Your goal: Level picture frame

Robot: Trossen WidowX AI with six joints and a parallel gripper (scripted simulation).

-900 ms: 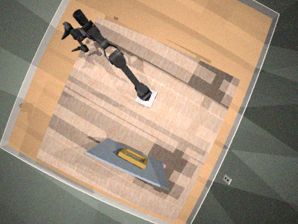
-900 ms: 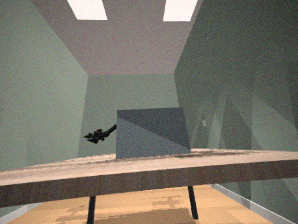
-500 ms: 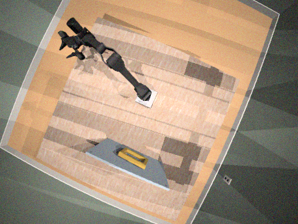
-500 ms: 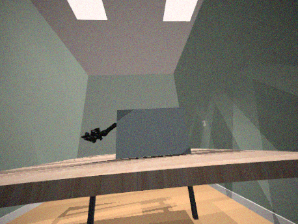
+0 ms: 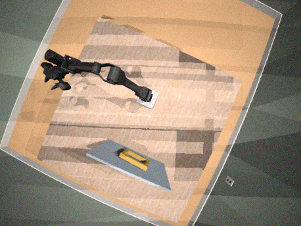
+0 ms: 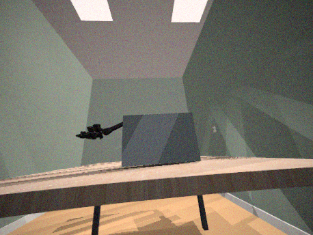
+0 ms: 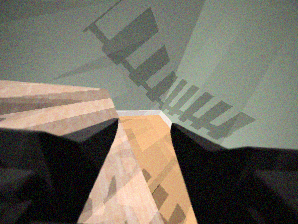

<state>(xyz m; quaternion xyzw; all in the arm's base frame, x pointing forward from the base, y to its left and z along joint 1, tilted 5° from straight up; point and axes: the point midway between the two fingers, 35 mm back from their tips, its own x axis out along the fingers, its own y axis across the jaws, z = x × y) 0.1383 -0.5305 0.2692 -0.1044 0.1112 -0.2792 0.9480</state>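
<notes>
The picture frame is 260 mm ahead of my gripper tip, 640 mm to the left of it and 70 mm below it. From my gripper tip the other things lie so: grey wall panel: 270 mm ahead, 630 mm to the left, 90 mm below.
</notes>
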